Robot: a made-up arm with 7 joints.
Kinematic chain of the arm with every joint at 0, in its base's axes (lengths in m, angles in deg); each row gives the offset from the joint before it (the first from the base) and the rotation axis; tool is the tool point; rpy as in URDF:
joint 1: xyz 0 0 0 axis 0.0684 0.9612 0.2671
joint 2: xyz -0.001 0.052 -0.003 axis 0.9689 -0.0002 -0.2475
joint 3: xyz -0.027 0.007 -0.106 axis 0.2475 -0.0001 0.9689
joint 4: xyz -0.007 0 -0.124 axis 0.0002 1 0
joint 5: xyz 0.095 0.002 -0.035 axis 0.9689 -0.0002 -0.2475
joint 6: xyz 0.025 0 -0.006 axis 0.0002 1 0
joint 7: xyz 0.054 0 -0.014 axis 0.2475 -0.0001 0.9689
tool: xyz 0 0 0 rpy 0 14.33 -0.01
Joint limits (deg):
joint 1: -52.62..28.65
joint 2: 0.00..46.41
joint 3: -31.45..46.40
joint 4: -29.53..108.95
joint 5: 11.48..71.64
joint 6: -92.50..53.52
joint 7: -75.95..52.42
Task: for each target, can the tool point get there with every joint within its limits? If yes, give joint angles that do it. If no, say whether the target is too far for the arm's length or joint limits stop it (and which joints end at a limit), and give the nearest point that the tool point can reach.
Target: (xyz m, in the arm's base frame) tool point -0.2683 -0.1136 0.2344
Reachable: no: joint limits stop it (at a limit: joint 1, joint 2, joint 3, joint 4, joint 6) | nearest point -0.0337 -0.0253 -0.1641 | short by 0.471 m
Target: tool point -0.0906 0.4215 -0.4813
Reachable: no: too far | nearest point -0.0616 0.3034 -0.3285 | short by 0.195 m
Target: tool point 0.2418 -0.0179 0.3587
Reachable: no: joint limits stop it (at a limit: joint 1, joint 2, joint 4, joint 5) | nearest point 0.2147 0.1384 0.0613 | short by 0.337 m
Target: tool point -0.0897 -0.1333 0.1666
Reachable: no: joint limits stop it (at a limit: joint 1, joint 2, joint 3, joint 4) | nearest point 0.1536 -0.0677 -0.0406 | short by 0.326 m
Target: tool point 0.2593 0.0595 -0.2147
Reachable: yes | joints -26.87 12.31 -4.11 7.92 53.63 -11.77 -61.90
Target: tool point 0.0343 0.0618 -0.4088
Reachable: yes | joints -16.72 3.52 -12.26 96.33 28.85 -31.37 -46.29
